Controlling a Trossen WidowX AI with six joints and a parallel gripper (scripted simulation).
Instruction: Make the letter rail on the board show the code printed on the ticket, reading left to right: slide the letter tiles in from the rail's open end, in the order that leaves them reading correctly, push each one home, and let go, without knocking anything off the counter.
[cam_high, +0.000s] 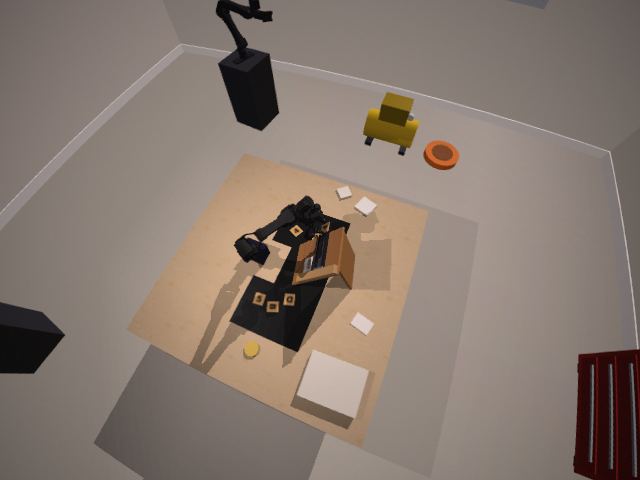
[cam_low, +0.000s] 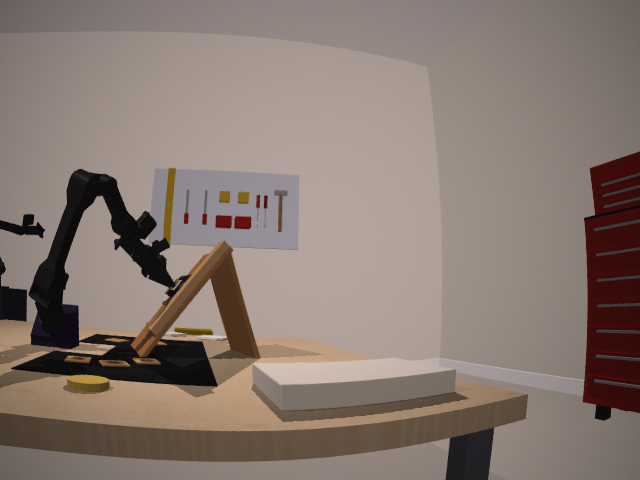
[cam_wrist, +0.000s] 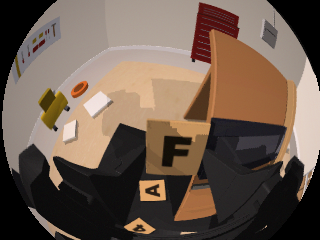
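Now: the white ticket 190 mm to the right of my gripper tip, 80 mm below it and 10 mm ahead of it. Also, from my gripper tip: black mat: 230 mm to the right, 180 mm below, 100 mm behind; white slab: 610 mm to the right, 380 mm ahead, 160 mm below.
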